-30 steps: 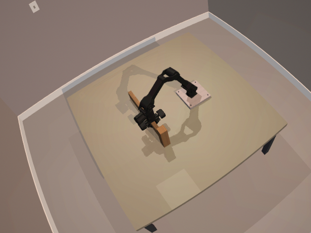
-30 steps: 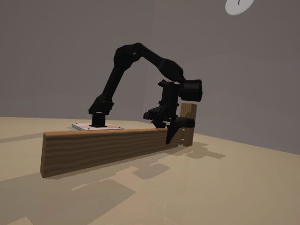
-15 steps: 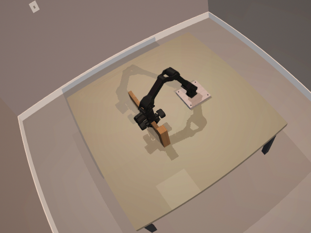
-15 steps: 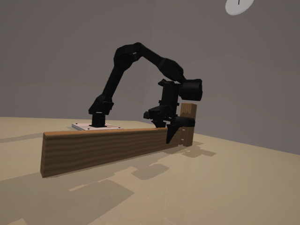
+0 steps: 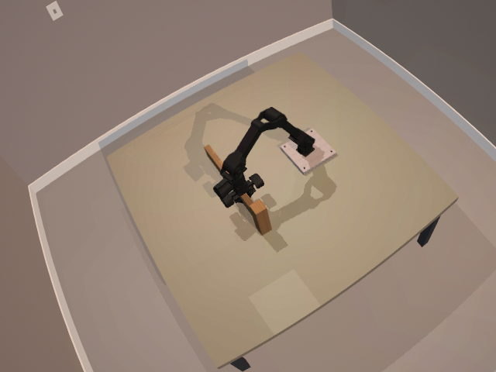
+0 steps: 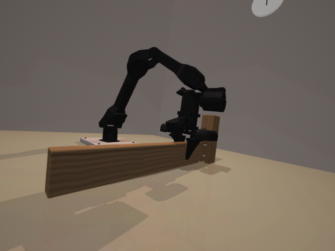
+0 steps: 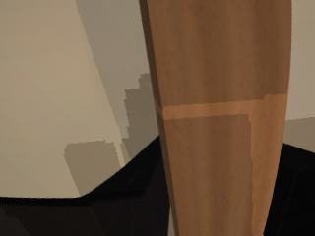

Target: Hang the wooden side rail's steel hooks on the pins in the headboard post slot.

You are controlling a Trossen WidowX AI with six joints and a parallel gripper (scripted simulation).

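Now: the headboard post 30 mm ahead of my gripper tip, 140 mm to the left of it and 60 mm above it.
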